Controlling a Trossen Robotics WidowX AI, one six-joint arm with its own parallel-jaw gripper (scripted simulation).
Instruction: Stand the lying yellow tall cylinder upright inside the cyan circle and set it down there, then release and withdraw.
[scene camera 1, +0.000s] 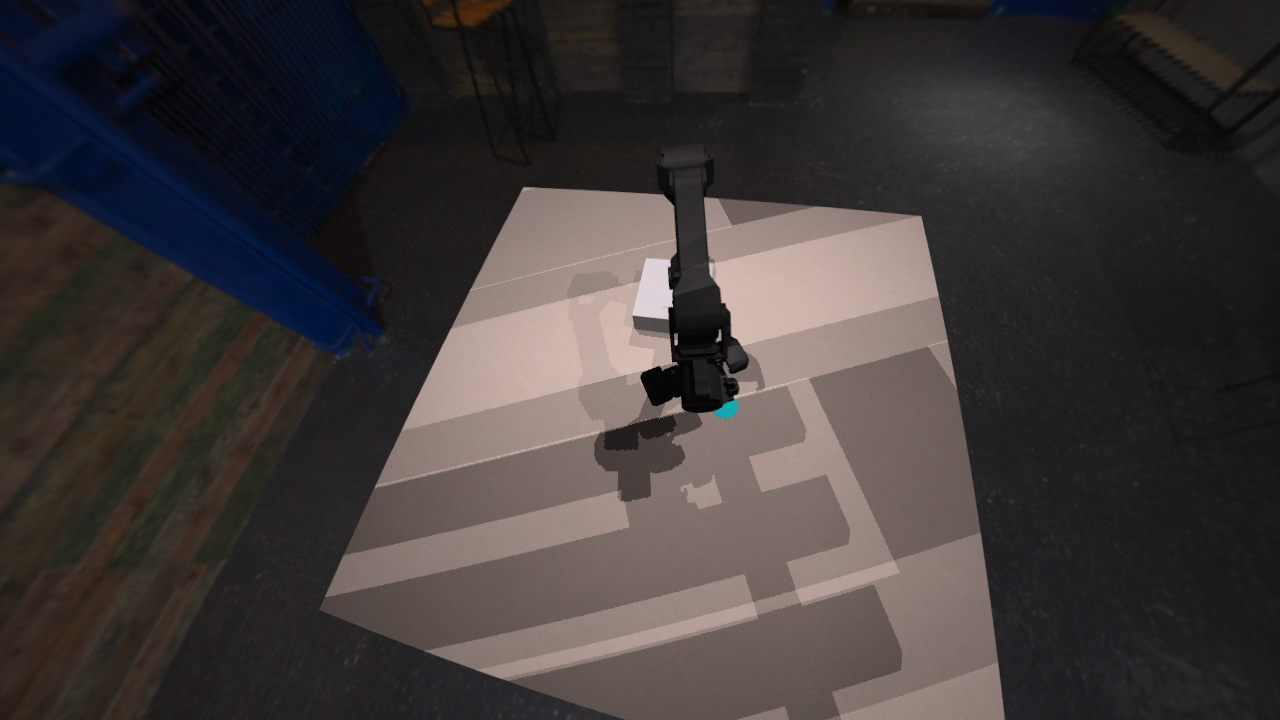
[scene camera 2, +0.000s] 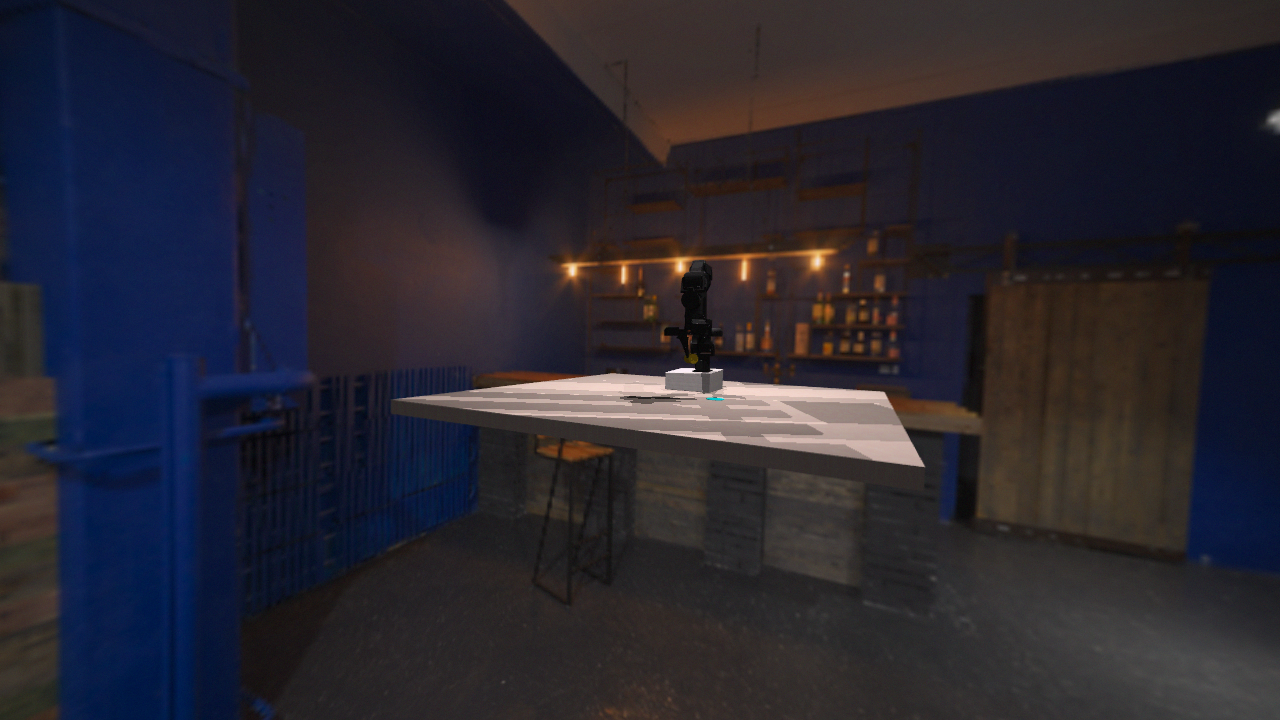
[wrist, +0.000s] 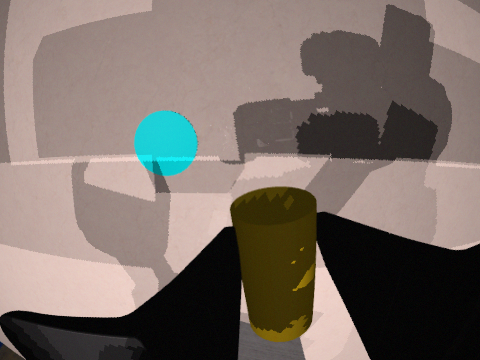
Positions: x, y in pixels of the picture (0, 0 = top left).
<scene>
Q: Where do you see a cyan circle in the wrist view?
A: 165, 143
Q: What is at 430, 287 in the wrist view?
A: The gripper.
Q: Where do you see the gripper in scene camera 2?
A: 692, 358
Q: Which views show the gripper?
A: Scene camera 1, scene camera 2 and the wrist view: all of them.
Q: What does the gripper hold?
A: A yellow tall cylinder.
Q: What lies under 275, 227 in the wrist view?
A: A yellow tall cylinder.
</scene>
